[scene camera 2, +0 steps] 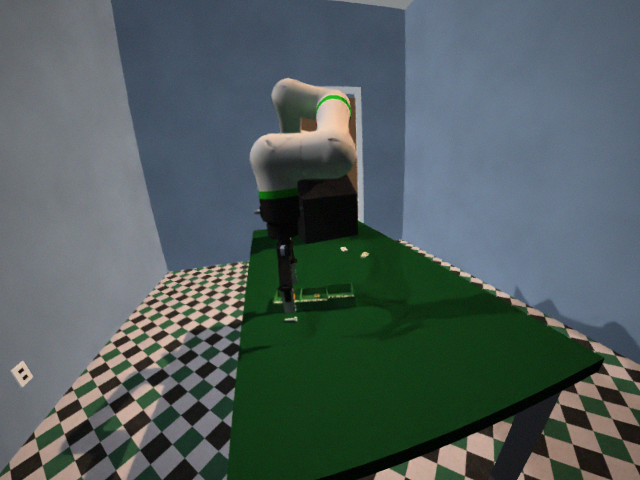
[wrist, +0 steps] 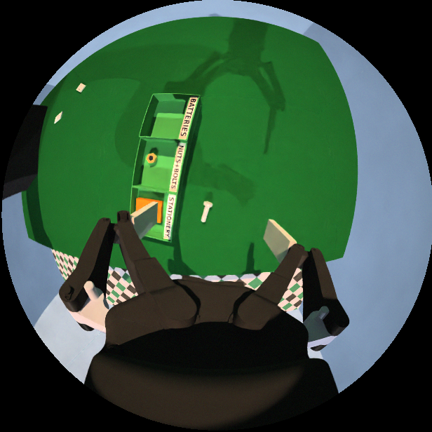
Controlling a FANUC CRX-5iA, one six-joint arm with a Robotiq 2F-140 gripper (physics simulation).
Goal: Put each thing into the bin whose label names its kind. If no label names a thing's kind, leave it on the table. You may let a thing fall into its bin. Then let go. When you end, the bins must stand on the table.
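Places are measured from the arm's base along level axes (x left, y back, z up), in millimetres.
Pixels of known places: gripper, fingertip midpoint: (scene camera 2: 291, 296).
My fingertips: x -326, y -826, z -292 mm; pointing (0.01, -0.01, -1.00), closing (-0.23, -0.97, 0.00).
Behind a point stands the place of what it marks.
A pale bolt (scene camera 2: 291, 319) @(z -371, x -334, y -817 mm) (wrist: 206, 212) lies on the green table, beside the label side of the joined green bins. The bin labelled BATTERIES (wrist: 185, 118) shows no thing inside. The bin labelled NUTS+BOLTS (wrist: 177, 167) holds a brass-coloured nut (wrist: 151, 158). The bin labelled STATIONERY (wrist: 170, 217) holds an orange block (wrist: 141, 203), partly hidden by a finger. My gripper (wrist: 211, 220) is open and empty, above the table, with its fingers wide apart. In the wrist view the bolt shows between the fingertips; one finger overlaps the STATIONERY bin.
Two small whitish pieces (scene camera 2: 343, 249) @(z -371, x 24, y -345 mm) (scene camera 2: 364, 254) @(z -367, x 82, y -462 mm) (wrist: 81, 87) (wrist: 58, 117) lie on the table on the far side of the bins. A large black block (scene camera 2: 330, 214) @(z -228, x 36, y -137 mm) (wrist: 22, 150) stands at the table's far end. The table's side edge is near the bolt.
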